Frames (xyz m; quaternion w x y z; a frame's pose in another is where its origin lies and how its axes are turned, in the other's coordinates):
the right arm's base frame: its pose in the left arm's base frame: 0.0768 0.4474 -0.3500 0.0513 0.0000 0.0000 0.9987
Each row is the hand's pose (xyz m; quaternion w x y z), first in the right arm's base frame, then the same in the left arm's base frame.
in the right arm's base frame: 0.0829 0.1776 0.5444 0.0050 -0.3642 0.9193 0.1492
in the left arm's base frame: -0.0239 0.2792 0.1944 0.1487 0.9368 0.3166 -0.0126
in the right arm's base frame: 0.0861 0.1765 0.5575 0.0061 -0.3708 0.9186 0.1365
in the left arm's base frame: -0.0269 0.2807 0.2075 0.1360 0.9364 0.3232 -0.0131
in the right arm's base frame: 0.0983 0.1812 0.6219 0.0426 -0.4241 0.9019 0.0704
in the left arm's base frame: -0.0395 0.2772 0.2719 0.0681 0.9224 0.3773 -0.0462
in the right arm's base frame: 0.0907 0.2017 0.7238 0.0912 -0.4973 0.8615 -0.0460
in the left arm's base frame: -0.0341 0.2561 0.3738 0.0506 -0.8859 -0.4525 0.0887
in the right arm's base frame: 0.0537 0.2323 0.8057 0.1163 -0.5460 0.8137 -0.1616
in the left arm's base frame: -0.0004 0.2218 0.4557 0.1674 -0.8407 -0.5036 0.1079
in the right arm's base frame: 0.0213 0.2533 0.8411 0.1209 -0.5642 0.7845 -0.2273
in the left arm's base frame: 0.0297 0.1976 0.4911 0.2332 -0.8124 -0.5232 0.1091
